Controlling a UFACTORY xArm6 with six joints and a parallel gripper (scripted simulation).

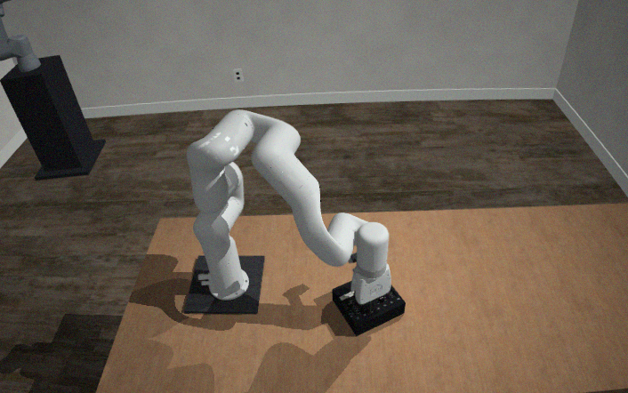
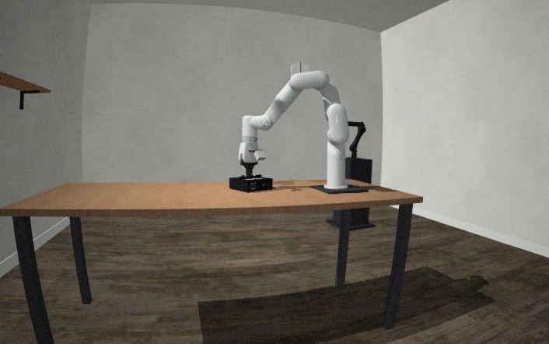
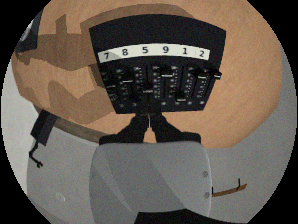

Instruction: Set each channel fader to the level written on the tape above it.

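Right now my hand is 7 cm short of the fader, 8 cm to the right of it and 1 cm above it.
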